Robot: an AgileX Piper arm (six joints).
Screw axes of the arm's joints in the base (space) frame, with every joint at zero. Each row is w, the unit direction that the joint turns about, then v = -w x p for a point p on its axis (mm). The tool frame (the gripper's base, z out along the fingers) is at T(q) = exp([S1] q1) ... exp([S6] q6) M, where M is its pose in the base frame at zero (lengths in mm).
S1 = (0, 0, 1, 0, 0, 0)
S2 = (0, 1, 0, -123, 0, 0)
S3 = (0, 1, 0, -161.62, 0, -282.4)
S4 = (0.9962, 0, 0.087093, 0, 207.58, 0)
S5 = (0, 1, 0, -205.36, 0, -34.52)
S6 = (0.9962, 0, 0.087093, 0, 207.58, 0)
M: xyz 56.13 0 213.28 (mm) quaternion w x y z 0.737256 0 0.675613 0
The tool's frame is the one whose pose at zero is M.
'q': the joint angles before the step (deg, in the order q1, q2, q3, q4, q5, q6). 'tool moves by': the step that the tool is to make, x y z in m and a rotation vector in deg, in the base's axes. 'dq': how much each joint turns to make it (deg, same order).
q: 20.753 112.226 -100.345 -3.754 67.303 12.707
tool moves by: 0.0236 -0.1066 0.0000 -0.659 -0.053 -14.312
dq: -14.871 0.006 -0.004 -0.513 0.064 -0.522
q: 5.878 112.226 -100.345 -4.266 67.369 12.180
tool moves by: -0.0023 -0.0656 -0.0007 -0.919 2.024 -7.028
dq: -8.927 0.001 -0.008 -0.321 1.909 -2.080
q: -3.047 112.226 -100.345 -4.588 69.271 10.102
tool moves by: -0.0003 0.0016 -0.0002 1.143 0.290 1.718
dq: -0.116 -0.003 -0.005 1.641 0.230 -2.110
